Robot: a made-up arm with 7 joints. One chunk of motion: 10 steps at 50 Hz.
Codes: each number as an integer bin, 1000 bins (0 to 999) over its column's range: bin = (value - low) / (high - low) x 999, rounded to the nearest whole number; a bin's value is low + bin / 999 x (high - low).
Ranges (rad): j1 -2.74..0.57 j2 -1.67..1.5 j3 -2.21..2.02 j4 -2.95..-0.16 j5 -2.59..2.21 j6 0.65..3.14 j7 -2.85..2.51
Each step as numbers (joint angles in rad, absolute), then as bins.
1 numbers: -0.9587 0.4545 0.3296 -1.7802 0.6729 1.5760 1.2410
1 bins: 538 670 600 419 679 372 762
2 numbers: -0.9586 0.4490 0.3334 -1.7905 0.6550 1.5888 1.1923
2 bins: 538 668 601 415 675 377 753
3 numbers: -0.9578 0.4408 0.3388 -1.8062 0.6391 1.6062 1.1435
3 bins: 538 665 602 410 672 384 744
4 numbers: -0.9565 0.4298 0.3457 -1.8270 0.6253 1.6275 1.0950
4 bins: 538 662 604 402 669 392 735
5 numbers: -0.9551 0.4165 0.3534 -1.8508 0.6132 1.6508 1.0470
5 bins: 539 658 605 394 667 402 726
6 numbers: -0.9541 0.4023 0.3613 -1.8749 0.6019 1.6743 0.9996
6 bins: 539 653 607 385 664 411 717
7 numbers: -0.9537 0.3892 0.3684 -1.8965 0.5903 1.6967 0.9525
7 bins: 539 649 609 377 662 420 709
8 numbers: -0.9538 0.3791 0.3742 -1.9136 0.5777 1.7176 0.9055
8 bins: 539 646 610 371 659 428 700
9 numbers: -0.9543 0.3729 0.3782 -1.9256 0.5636 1.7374 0.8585
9 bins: 539 644 611 367 656 436 691
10 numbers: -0.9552 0.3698 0.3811 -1.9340 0.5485 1.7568 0.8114
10 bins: 539 643 612 364 653 444 682
